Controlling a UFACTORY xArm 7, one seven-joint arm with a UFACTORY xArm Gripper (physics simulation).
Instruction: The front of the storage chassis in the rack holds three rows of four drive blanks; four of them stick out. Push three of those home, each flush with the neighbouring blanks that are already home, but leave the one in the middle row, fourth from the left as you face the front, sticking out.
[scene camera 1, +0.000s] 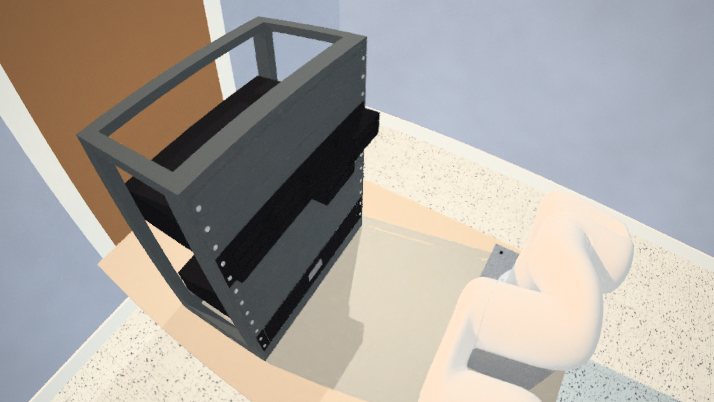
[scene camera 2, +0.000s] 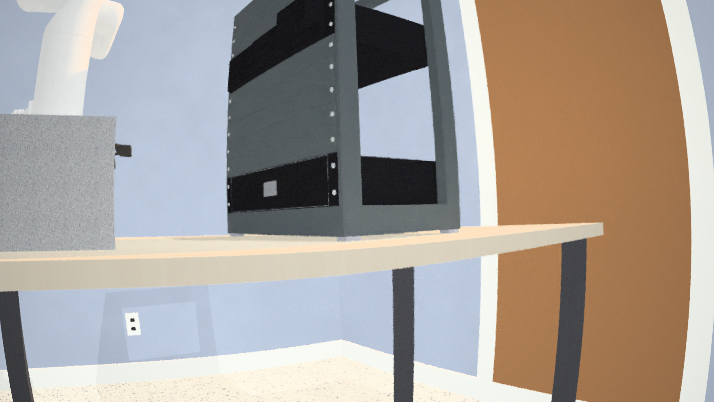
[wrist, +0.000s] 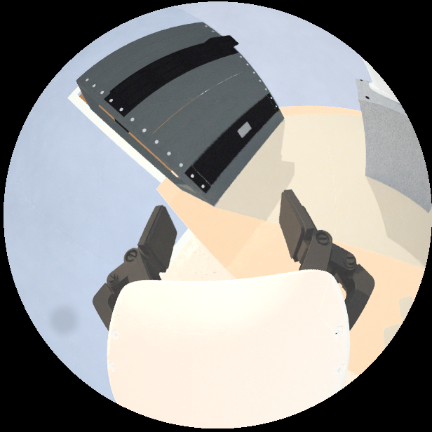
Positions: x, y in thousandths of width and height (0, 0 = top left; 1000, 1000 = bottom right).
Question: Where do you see a grey rack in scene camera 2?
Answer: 412, 417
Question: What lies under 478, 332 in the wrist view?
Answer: A grey rack.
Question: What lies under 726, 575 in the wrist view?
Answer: My gripper.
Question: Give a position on a grey rack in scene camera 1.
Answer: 373, 471
